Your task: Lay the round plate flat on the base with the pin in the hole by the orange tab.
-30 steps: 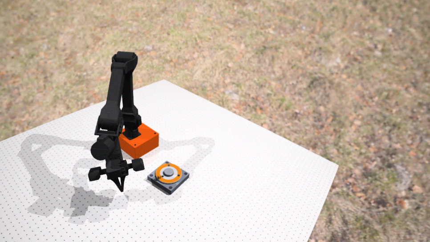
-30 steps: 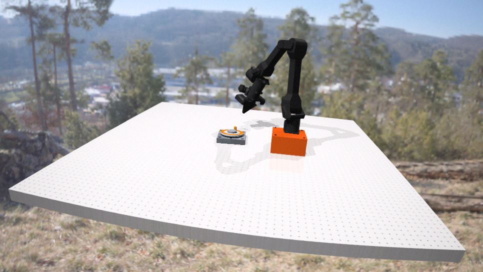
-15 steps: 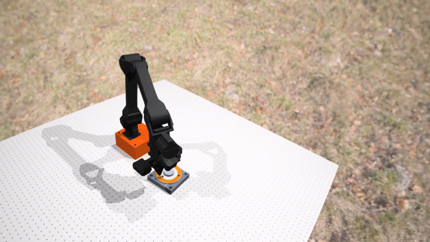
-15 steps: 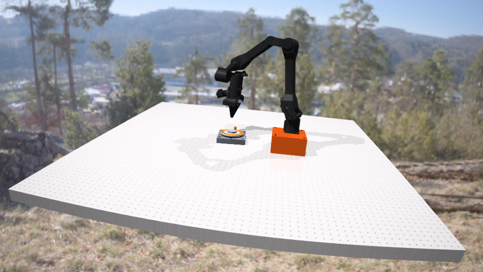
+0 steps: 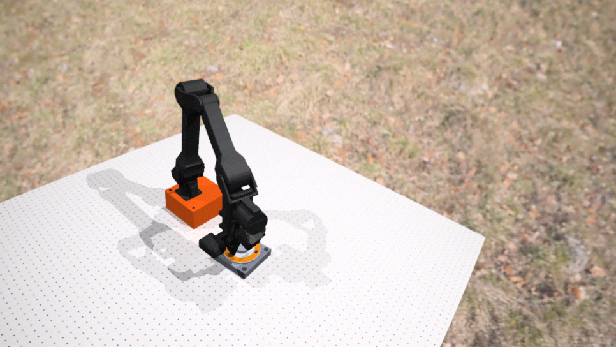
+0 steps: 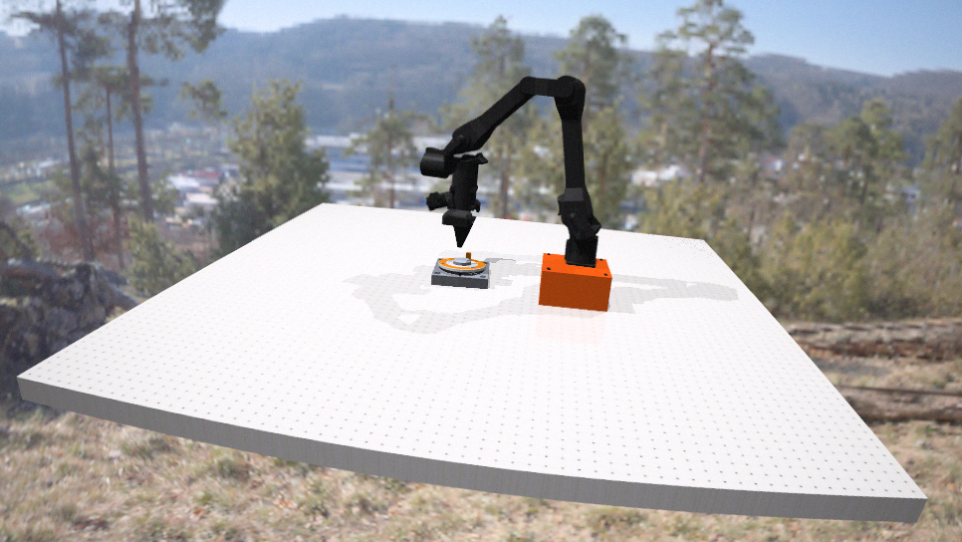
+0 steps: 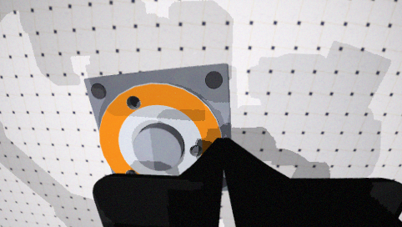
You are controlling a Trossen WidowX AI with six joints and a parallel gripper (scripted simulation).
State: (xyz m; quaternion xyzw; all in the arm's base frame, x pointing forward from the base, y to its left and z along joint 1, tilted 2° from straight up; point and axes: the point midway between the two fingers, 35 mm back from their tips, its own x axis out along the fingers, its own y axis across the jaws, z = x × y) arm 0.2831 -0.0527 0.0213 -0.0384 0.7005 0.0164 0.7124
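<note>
My gripper tip is 3 cm to the right of the round plate, 2 cm past it and 2 cm above it. The rest, counted from my gripper tip: dark square base: 5 cm to the left, 3 cm below, 2 cm behind.
</note>
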